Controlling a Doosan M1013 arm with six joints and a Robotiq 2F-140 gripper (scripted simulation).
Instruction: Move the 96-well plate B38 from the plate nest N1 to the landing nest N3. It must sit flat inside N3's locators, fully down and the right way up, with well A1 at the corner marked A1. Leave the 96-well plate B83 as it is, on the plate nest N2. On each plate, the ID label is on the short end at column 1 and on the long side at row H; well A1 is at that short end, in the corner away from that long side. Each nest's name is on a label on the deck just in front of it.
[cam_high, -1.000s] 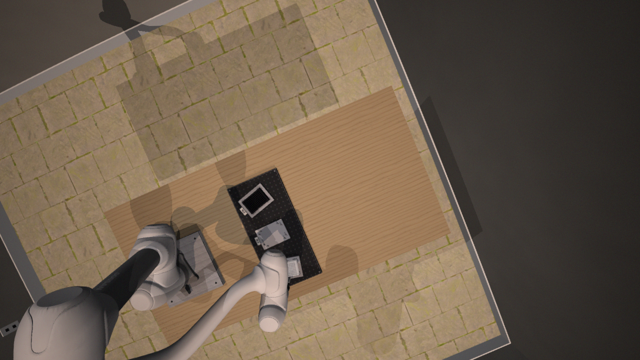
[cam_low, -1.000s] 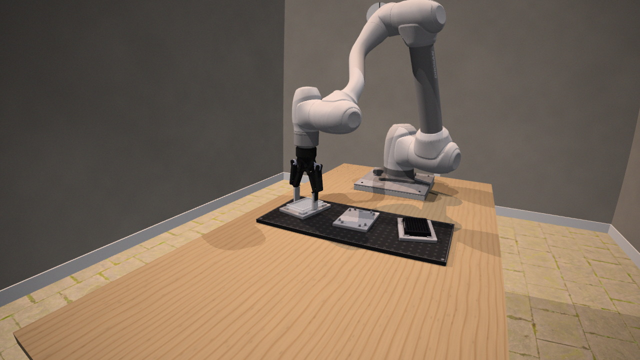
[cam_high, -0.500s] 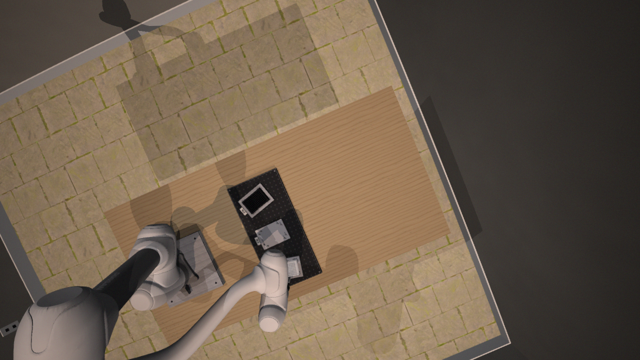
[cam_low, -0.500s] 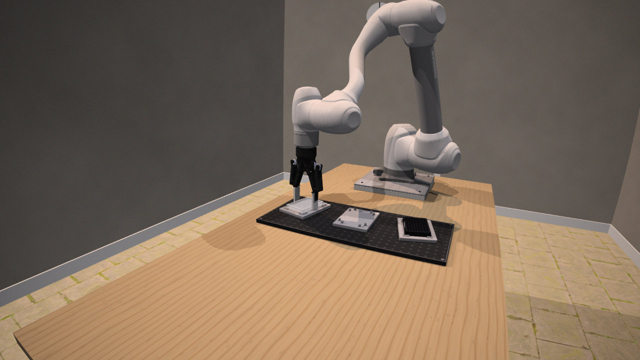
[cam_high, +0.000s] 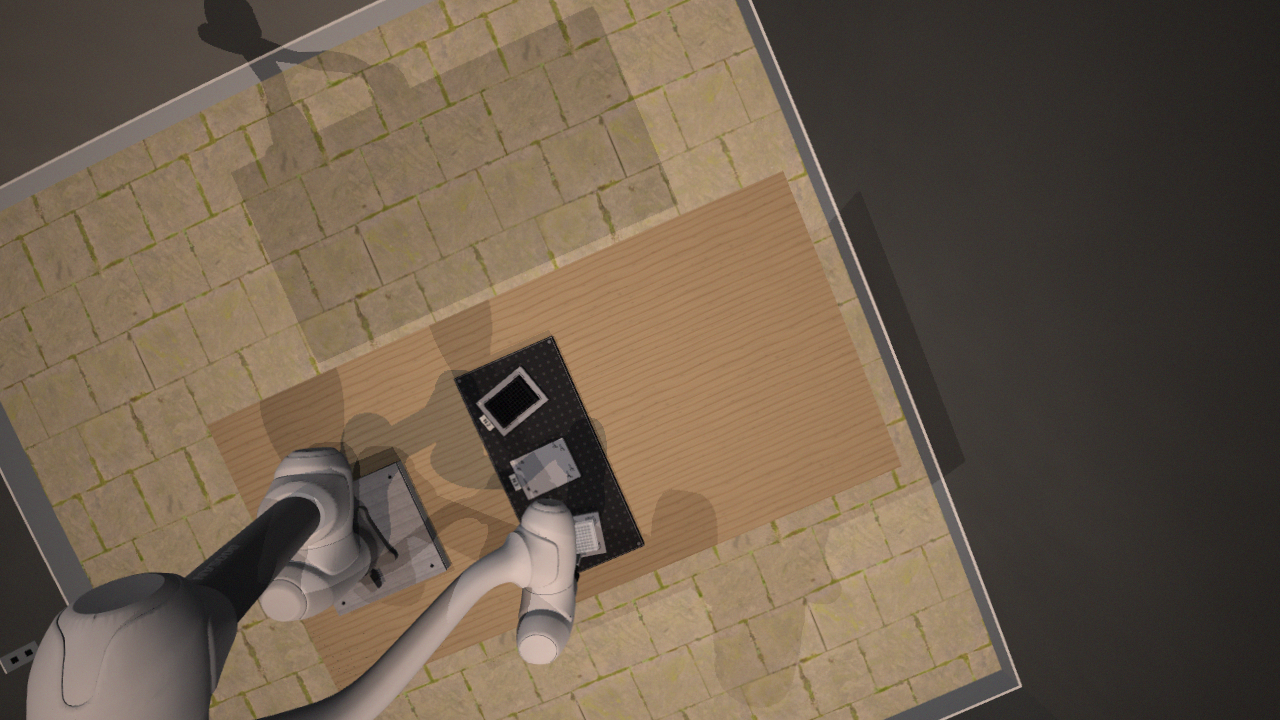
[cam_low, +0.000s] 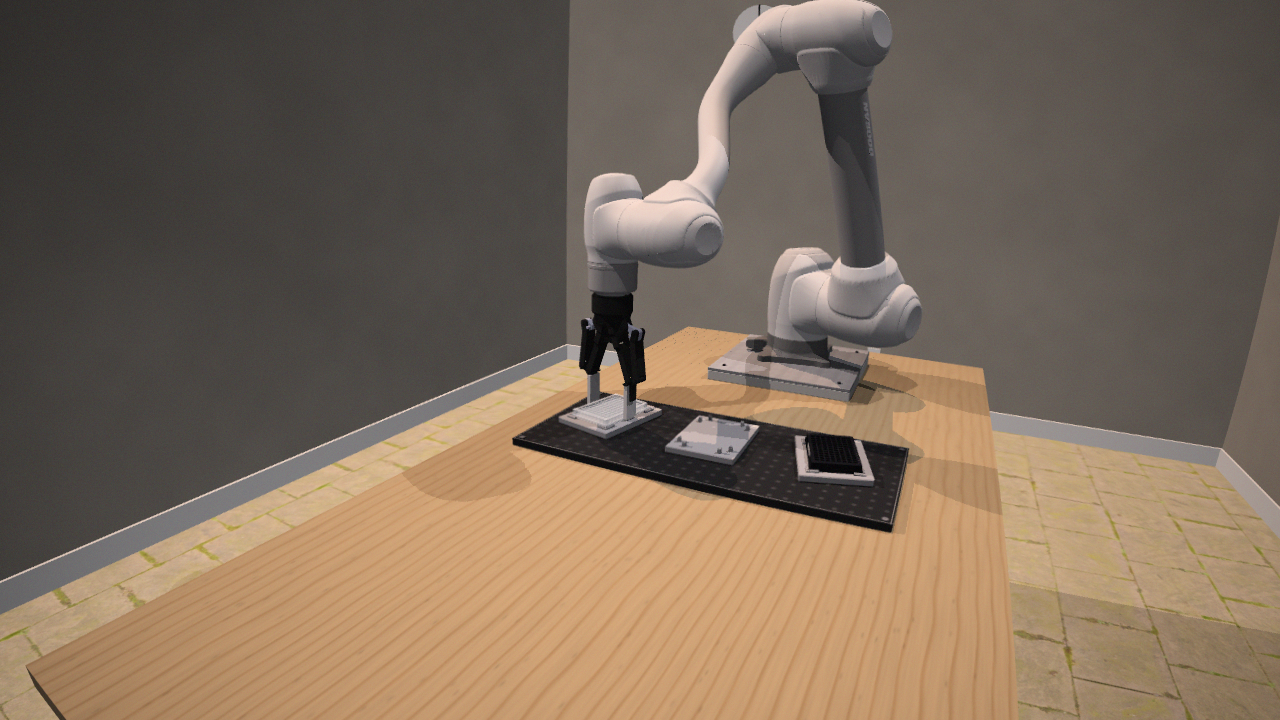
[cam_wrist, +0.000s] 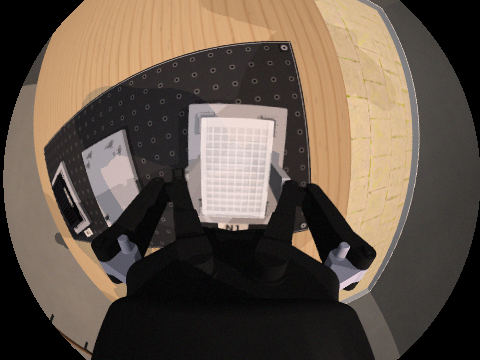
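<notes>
My hand is 4 cm above the plate nest N1. From my hand the other things lie so: landing nest N3: 21 cm to the left, 4 cm below, 4 cm ahead; N1 label: 9 cm behind, 4 cm to the left, 4 cm below; white 96-well plate B38: 2 cm below.
</notes>
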